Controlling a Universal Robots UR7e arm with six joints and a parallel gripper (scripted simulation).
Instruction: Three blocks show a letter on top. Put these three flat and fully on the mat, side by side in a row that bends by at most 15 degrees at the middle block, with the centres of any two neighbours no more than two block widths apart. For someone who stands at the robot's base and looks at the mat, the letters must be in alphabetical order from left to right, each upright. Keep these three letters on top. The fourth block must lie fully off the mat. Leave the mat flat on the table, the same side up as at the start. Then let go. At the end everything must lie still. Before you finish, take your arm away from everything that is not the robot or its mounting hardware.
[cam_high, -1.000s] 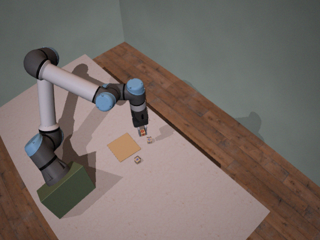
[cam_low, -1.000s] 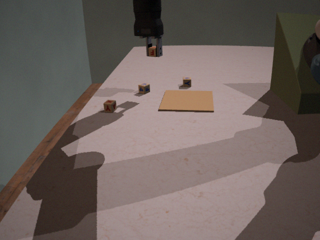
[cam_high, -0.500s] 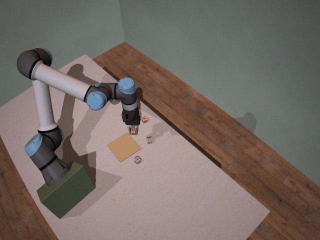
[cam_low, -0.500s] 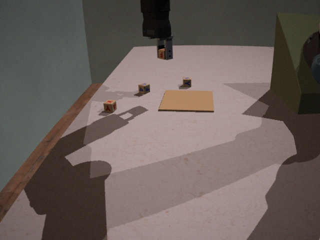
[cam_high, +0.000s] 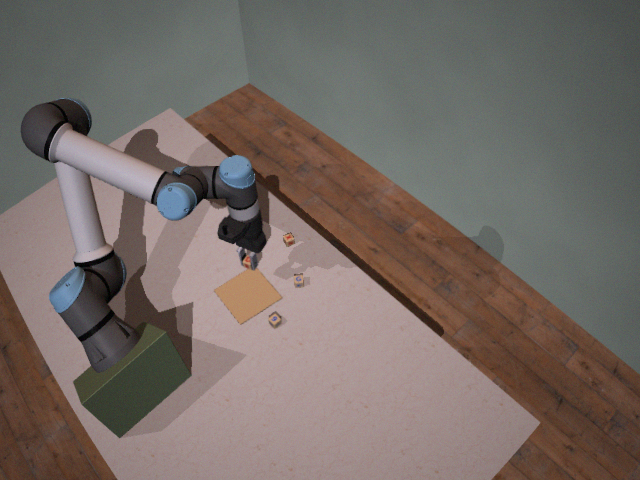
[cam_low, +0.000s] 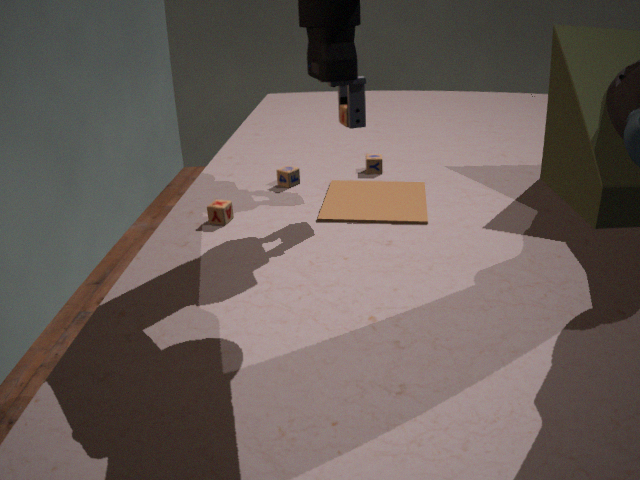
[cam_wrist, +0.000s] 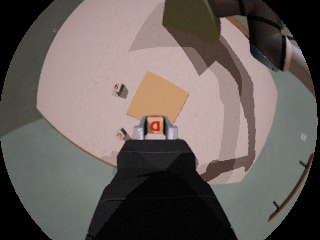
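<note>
Right now the tan mat is 30 mm behind my hand and 130 mm below it.
</note>
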